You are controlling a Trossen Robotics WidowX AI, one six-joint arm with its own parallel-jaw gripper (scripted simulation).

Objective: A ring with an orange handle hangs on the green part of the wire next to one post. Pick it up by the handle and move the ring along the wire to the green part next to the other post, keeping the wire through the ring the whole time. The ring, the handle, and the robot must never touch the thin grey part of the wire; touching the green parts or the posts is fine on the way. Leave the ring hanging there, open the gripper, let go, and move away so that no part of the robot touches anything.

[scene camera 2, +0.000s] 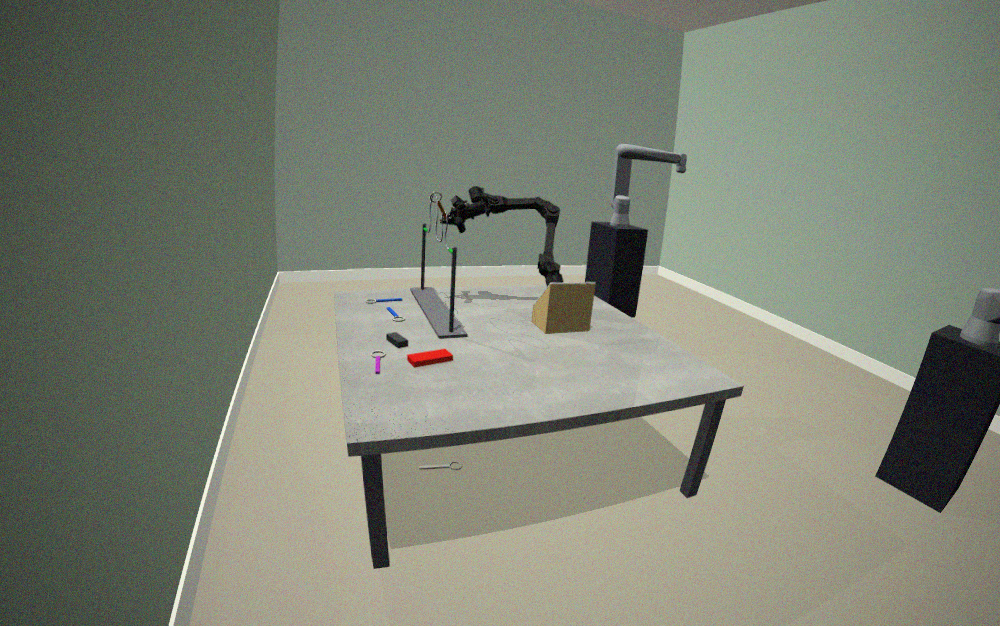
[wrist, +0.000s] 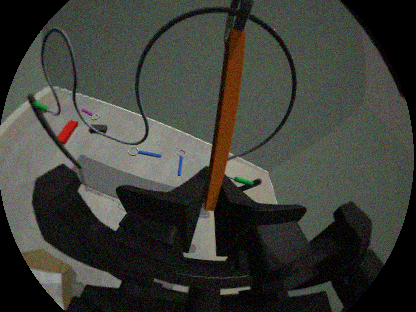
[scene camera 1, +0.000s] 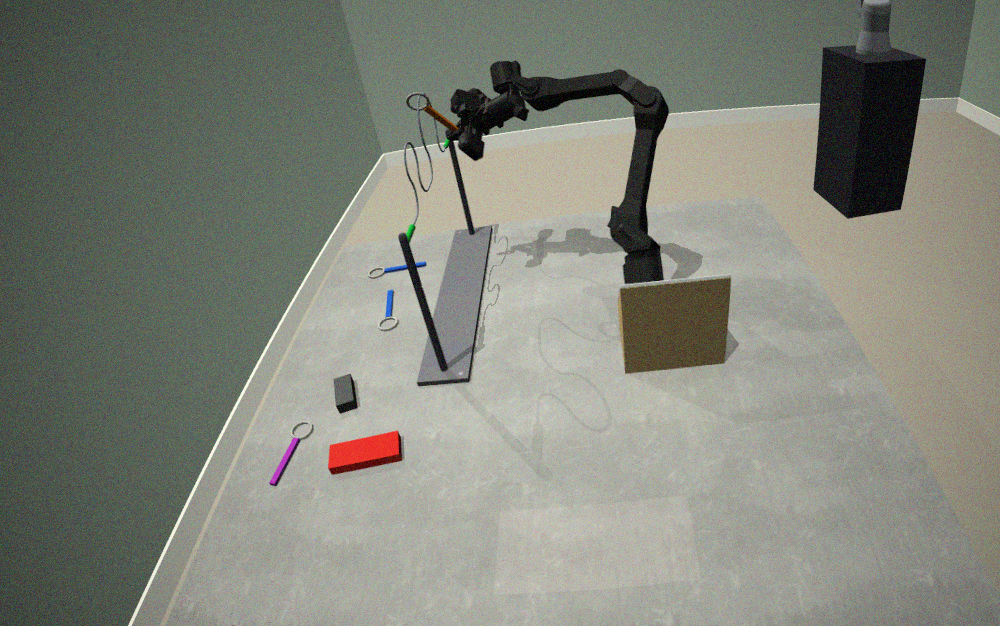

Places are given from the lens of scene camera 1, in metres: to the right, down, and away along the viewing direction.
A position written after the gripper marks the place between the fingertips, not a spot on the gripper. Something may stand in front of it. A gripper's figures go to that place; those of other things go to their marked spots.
gripper [scene camera 1: 448,137]: -0.12, -0.41, 1.30
dark block [scene camera 1: 345,396]: -0.32, 0.17, 1.16
